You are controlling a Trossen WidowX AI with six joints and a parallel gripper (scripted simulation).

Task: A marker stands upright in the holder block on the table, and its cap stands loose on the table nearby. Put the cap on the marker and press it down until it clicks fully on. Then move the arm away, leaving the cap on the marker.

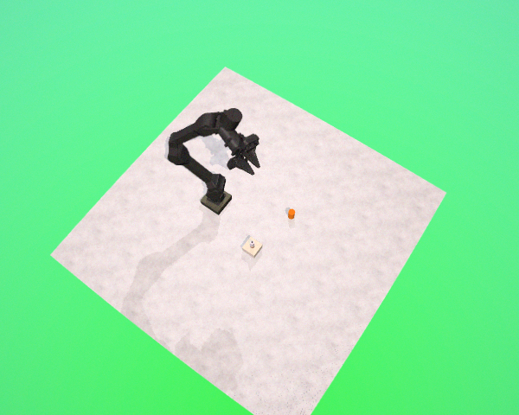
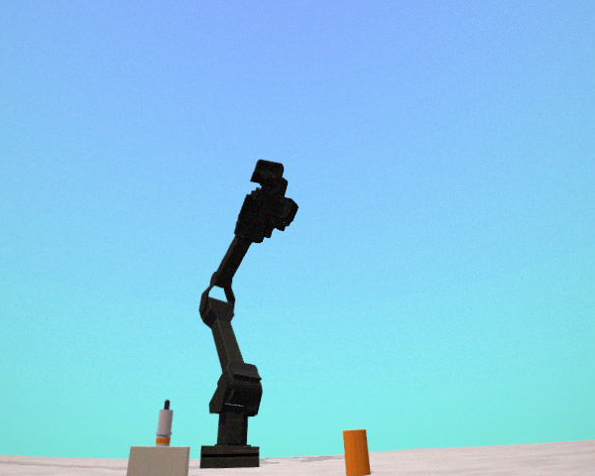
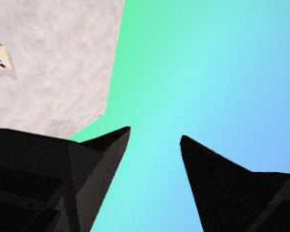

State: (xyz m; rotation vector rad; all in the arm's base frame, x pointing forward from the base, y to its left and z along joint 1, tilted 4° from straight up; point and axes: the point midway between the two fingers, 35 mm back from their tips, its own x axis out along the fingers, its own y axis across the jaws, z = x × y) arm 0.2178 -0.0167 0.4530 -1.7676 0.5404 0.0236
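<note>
My gripper tip is now 460 mm above the orange cap, 120 mm to the right of it and 100 mm short of it. The rest, counted from my gripper tip: tan holder block 470 mm below, 100 mm to the right, 40 mm ahead.
</note>
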